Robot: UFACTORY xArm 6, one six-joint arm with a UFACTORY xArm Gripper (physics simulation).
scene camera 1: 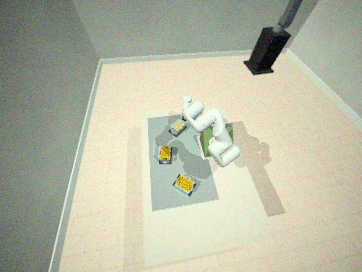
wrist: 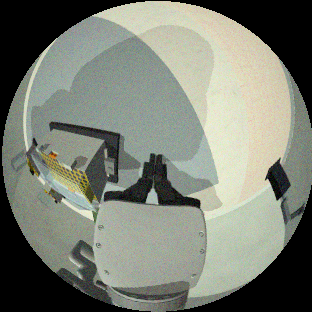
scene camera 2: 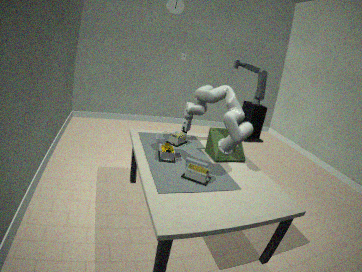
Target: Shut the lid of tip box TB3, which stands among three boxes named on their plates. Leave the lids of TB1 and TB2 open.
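Where they show: gripper, fingertip midpoint: (scene camera 1: 184,120) (wrist: 154,160); arm's base, origin of the base link: (scene camera 2: 225,146).
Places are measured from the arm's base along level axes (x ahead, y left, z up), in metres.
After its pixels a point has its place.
Three tip boxes with yellow racks stand on the grey mat; their name plates are not readable. The far box (scene camera 1: 178,127) @(x 0.273, y -0.234, z -0.011 m) (scene camera 2: 177,139) @(x 0.294, y -0.198, z -0.026 m) (wrist: 77,145) @(x 0.273, y -0.318, z -0.057 m) looks paler, with a clear lid apparently lying over its rack. The middle box (scene camera 1: 165,154) @(x 0.437, y -0.005, z -0.030 m) (scene camera 2: 167,152) @(x 0.457, y 0.032, z -0.016 m) has a faint clear panel at its left. The near box (scene camera 1: 185,184) (scene camera 2: 196,172) @(x 0.377, y 0.308, z -0.018 m) has its clear lid standing up at the back in scene view 2. My gripper (scene camera 1: 185,118) @(x 0.177, y -0.361, z -0.089 m) (scene camera 2: 185,130) (wrist: 154,160) @(x 0.177, y -0.361, z -0.089 m) is shut and empty, beside the far box; in the wrist view that box is to its left. The exact gap is hard to tell.
The grey mat (scene camera 1: 160,197) @(x 0.535, y 0.304, z -0.088 m) (scene camera 2: 165,183) @(x 0.543, y 0.297, z -0.088 m) (wrist: 125,75) @(x 0.287, y -0.409, z -0.088 m) lies on the pale table (scene camera 1: 215,225) @(x 0.194, y 0.569, z -0.091 m) (scene camera 2: 225,210) @(x 0.318, y 0.573, z -0.091 m). A green stand (scene camera 1: 207,145) @(x 0.074, y 0.003, z -0.006 m) (scene camera 2: 214,146) @(x 0.092, y -0.006, z -0.002 m) is at the arm's base, right of the mat. A black pedestal (scene camera 1: 267,50) (scene camera 2: 257,120) (wrist: 278,179) stands beyond the table.
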